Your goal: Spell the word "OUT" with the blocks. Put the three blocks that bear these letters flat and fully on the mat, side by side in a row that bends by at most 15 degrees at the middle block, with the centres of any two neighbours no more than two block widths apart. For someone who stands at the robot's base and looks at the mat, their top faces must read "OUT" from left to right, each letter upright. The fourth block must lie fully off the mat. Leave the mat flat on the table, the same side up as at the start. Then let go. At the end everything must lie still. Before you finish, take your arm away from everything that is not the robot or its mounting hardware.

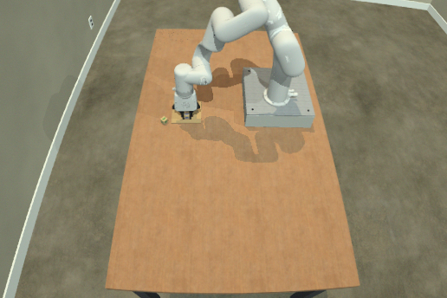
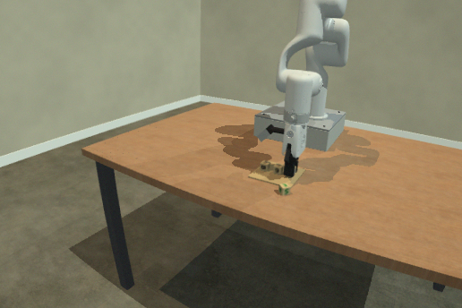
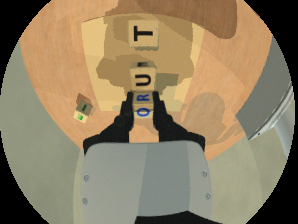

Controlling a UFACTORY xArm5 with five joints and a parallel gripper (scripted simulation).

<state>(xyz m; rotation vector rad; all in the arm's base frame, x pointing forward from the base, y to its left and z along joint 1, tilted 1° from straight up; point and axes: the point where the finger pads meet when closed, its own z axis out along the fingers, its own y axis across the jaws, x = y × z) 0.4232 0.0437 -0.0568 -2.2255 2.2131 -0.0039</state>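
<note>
Right now the U block is 4 cm to the right of my hand and 1 cm below it. From my hand the other things lie so: tan mat: 4 cm to the right, 3 cm below.
</note>
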